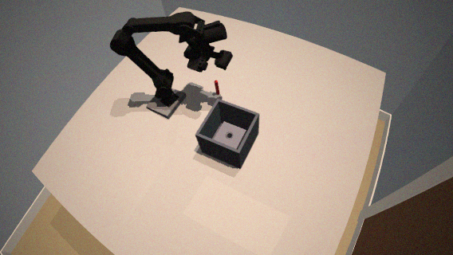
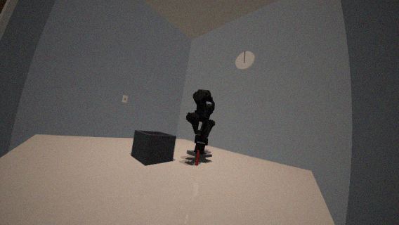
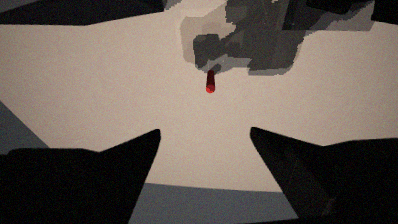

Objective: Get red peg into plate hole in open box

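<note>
Now: gripper tip 12 cm above the red peg and 1 cm to the left of it. The rest, counted from my gripper tip: light plate 19 cm ahead, 16 cm to the right, 12 cm below.
</note>
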